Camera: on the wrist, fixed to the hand. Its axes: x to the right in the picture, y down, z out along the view.
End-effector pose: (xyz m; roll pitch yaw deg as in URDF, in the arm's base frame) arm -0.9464 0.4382 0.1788 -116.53 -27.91 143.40
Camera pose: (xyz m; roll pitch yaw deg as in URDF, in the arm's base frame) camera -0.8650 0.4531 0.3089 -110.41 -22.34 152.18
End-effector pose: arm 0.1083 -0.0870 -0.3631 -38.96 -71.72 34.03
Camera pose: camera 0.2183 -0.1951 -0.3616 -59.40 -76.65 65.43
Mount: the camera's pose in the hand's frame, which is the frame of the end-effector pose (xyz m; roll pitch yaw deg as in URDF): 0.0110 -0.0995 -0.1173 9.76 -9.64 1.12
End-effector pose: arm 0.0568 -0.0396 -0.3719 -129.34 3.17 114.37
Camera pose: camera 0.0740 -0.0106 -0.2214 -118.69 10.10 121.21
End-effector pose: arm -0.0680 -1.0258 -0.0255 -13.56 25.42 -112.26
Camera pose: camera -0.1720 -0.9519 -0.1121 -2.47 16.27 -108.80
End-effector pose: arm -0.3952 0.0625 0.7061 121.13 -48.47 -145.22
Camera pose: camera -0.3297 -0.0769 0.6981 139.84 -43.74 -157.47
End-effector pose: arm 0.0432 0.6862 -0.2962 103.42 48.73 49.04
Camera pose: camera -0.0899 0.7421 -0.3503 102.13 48.95 34.28
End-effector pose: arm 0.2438 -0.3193 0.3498 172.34 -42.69 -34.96
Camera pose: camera 0.2587 -0.1903 0.4330 -176.05 -33.25 -37.80
